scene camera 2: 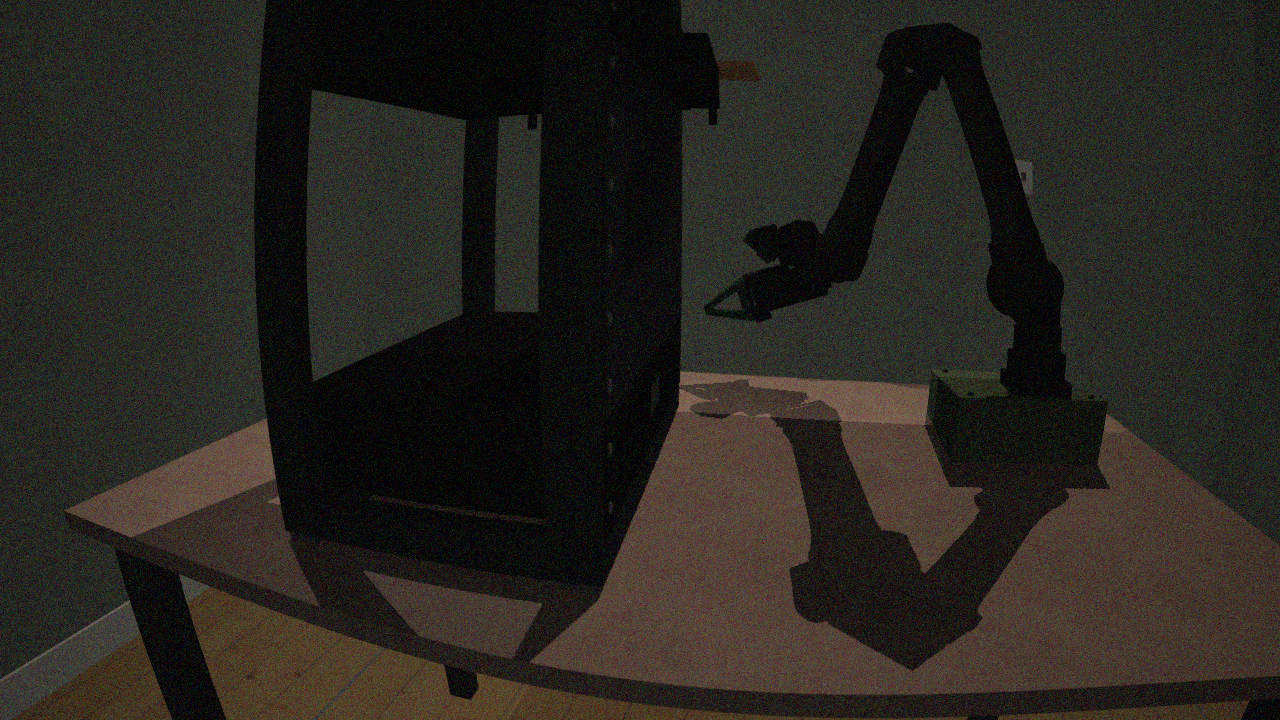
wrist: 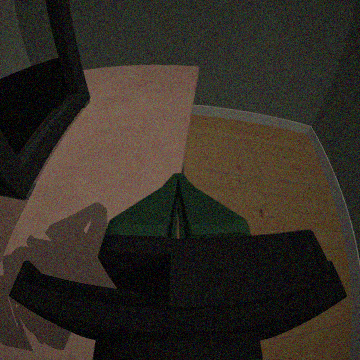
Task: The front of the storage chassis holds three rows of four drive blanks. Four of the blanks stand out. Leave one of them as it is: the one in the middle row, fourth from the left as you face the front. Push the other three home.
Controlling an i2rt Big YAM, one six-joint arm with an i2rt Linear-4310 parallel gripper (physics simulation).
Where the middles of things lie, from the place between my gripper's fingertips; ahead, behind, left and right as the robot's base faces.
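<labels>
Measured from the dark rack (scene camera 2: 560, 414), my gripper is 20 cm below, and it is also 51 cm to the right of the rack and 6 cm short of it.
</labels>
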